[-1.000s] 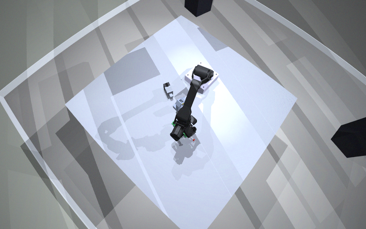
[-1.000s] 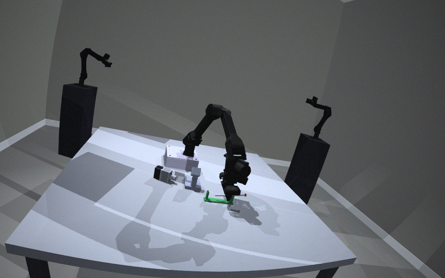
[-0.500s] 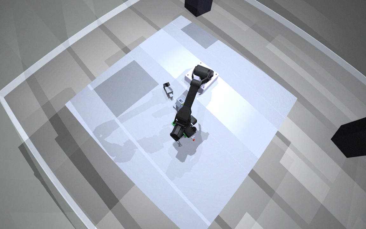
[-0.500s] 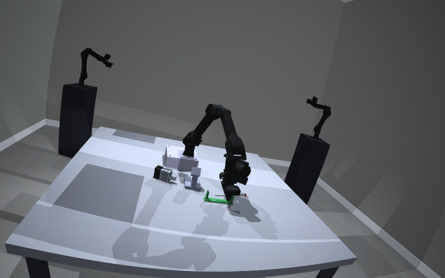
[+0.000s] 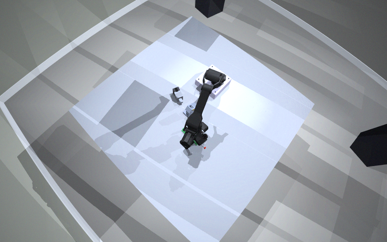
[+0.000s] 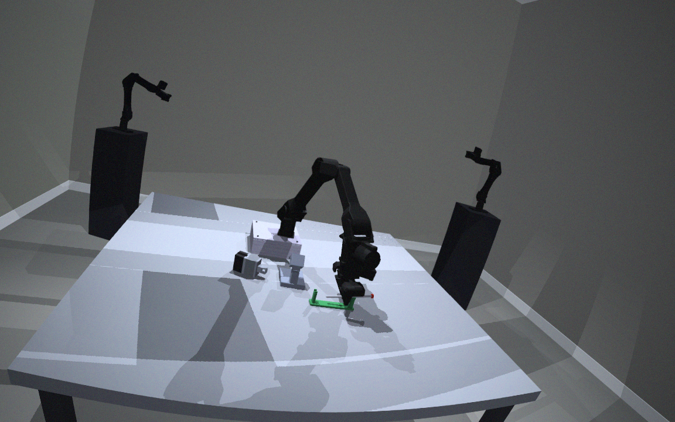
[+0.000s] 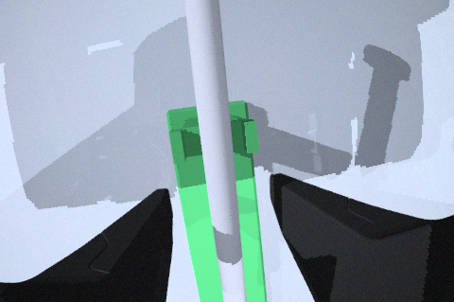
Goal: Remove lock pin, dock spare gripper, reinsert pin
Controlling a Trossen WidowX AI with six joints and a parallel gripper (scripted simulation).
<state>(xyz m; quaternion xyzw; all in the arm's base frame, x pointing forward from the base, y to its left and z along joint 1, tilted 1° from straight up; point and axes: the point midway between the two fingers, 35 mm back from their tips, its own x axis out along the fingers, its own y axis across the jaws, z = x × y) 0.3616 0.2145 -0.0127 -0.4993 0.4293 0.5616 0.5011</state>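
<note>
The cradle is 4 cm to the right of my gripper tip and 1 cm above it. The rest, counted from my gripper tip: spare gripper: 31 cm to the right, 10 cm behind, 1 cm above; socket: 17 cm to the right, 10 cm behind, 3 cm above.
</note>
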